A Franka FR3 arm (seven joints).
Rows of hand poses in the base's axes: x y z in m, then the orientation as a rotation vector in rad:
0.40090, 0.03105, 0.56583, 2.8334, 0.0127, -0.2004
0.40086, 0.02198, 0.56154, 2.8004, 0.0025, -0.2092
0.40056, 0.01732, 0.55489, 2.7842, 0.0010, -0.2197
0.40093, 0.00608, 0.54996, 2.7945, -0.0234, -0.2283
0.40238, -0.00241, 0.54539, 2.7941, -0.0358, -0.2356
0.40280, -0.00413, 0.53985, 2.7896, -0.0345, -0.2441
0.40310, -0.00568, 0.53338, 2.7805, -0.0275, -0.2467
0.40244, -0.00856, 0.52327, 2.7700, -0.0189, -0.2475
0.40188, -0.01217, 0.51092, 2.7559, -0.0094, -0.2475
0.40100, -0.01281, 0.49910, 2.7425, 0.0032, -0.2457
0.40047, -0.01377, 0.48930, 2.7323, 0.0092, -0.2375
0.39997, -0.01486, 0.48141, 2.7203, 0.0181, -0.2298
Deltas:
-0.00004, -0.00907, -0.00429, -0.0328, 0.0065, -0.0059
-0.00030, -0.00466, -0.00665, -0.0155, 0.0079, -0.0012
0.00037, -0.01124, -0.00493, 0.0096, 0.0024, -0.0187
0.00145, -0.00849, -0.00457, -0.0004, 0.0036, -0.0095
0.00042, -0.00172, -0.00554, -0.0037, 0.0063, 0.0001
0.00030, -0.00155, -0.00647, -0.0085, 0.0033, 0.0051
-0.00066, -0.00288, -0.01011, -0.0099, 0.0024, 0.0066
-0.00056, -0.00361, -0.01235, -0.0135, 0.0022, 0.0076
-0.00088, -0.00064, -0.01182, -0.0127, 0.0013, 0.0100
-0.00053, -0.00096, -0.00980, -0.0104, -0.0043, 0.0062
-0.00050, -0.00109, -0.00789, -0.0119, -0.0034, 0.0083

